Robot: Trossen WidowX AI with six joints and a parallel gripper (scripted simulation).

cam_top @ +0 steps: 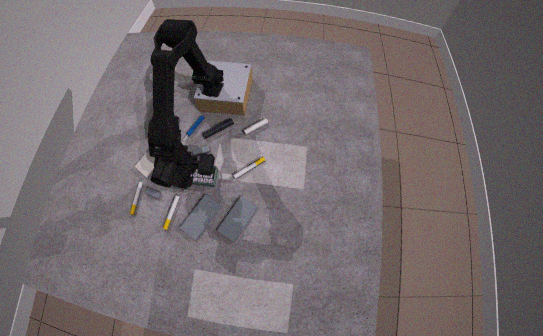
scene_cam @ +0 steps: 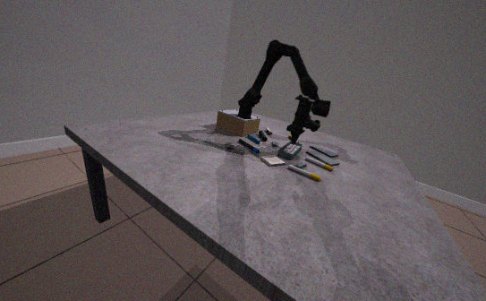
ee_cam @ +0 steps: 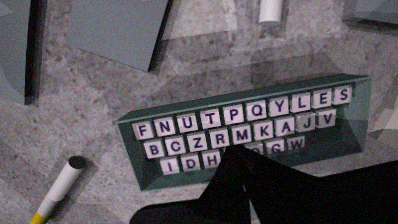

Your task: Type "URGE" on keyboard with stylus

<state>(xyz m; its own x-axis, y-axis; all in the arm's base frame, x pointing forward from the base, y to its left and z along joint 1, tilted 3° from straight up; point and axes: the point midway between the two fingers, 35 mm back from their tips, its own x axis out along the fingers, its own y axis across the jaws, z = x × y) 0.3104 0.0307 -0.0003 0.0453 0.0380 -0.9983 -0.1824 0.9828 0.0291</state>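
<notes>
The blue stylus lies 16 cm behind my gripper tip, 8 cm to the right of it and 3 cm below it. Round my gripper tip: pale pad 1 cm ahead, 20 cm to the right, 4 cm below; then grey block 10 cm ahead, 13 cm to the right, 4 cm below.
</notes>
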